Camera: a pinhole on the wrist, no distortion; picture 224 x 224 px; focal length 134.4 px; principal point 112.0 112.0 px. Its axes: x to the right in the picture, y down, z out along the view. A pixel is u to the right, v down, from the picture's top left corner.
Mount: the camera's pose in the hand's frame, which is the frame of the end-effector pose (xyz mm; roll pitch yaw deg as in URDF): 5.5 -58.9 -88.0 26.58 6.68 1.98
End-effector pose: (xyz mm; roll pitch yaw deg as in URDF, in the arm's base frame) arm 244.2 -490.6 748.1 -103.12 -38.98 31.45
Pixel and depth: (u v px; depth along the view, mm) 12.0 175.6 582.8
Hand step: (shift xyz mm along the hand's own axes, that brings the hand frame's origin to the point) -349.5 -85.3 602.7
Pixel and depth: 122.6 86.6 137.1
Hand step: 32.1 -142.5 21.0
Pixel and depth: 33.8 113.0 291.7
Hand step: -128.1 -192.2 191.8
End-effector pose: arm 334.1 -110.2 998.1 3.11 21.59 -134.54
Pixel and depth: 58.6 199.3 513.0
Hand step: -128.5 5.0 539.5
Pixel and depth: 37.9 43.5 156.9
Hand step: -63.3 -203.1 25.9
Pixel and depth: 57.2 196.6 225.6
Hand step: -55.9 -35.0 186.2
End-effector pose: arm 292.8 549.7 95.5 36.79 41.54 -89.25
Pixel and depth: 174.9 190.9 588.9
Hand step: 356.7 -1.1 556.7
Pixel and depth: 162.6 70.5 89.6
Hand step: 49.1 -122.3 -24.6
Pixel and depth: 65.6 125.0 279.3
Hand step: -56.3 -161.9 183.3
